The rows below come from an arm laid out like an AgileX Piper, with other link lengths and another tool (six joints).
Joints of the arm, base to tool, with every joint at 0 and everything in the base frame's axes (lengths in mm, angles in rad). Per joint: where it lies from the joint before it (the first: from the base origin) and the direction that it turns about. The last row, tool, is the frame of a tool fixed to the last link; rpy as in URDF.
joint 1: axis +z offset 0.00 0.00 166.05
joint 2: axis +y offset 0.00 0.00 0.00
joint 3: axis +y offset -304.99 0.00 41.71
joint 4: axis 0.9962 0 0.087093 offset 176.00 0.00 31.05
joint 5: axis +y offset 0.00 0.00 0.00
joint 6: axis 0.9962 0 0.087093 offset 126.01 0.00 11.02
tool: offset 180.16 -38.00 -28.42 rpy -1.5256 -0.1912 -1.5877
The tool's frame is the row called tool.
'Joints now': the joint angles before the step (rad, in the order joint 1, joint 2, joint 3, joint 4, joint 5, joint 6). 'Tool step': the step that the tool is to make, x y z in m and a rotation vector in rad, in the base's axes. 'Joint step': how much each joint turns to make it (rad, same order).
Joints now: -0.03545, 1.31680, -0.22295, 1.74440, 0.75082, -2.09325
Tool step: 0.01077, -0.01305, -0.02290, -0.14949, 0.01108, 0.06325
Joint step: 0.12925, 0.07843, -0.07217, 0.00006, -0.16041, -0.03023
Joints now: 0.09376, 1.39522, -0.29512, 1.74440, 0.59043, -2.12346
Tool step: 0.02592, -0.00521, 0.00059, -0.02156, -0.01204, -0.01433
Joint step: 0.00001, 0.06216, -0.07686, -0.00005, -0.02717, 0.00007
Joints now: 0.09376, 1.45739, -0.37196, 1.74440, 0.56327, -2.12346
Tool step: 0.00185, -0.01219, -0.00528, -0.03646, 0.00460, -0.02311
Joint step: 0.00005, 0.00052, 0.00002, 0.00010, -0.04334, -0.00007
